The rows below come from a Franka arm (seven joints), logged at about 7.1 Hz.
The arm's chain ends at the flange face. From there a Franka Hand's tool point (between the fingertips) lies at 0.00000 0.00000 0.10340 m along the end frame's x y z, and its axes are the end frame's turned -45 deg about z.
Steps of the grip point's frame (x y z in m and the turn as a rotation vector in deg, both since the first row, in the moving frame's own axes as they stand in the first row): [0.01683, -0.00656, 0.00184, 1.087, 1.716, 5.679]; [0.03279, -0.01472, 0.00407, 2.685, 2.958, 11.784]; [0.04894, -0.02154, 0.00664, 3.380, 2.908, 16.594]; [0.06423, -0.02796, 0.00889, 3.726, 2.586, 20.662]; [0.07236, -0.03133, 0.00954, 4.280, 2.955, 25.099]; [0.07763, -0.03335, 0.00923, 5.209, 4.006, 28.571]
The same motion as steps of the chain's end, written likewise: [0.00628, -0.01301, 0.00190, 1.982, 0.445, 5.679]; [0.01169, -0.02649, 0.00432, 3.990, 0.193, 11.784]; [0.01881, -0.04185, 0.00695, 4.446, -0.334, 16.594]; [0.02563, -0.05706, 0.00921, 4.463, -0.806, 20.662]; [0.02866, -0.06403, 0.00996, 5.116, -0.937, 25.099]; [0.02991, -0.06685, 0.00990, 6.516, -0.851, 28.571]
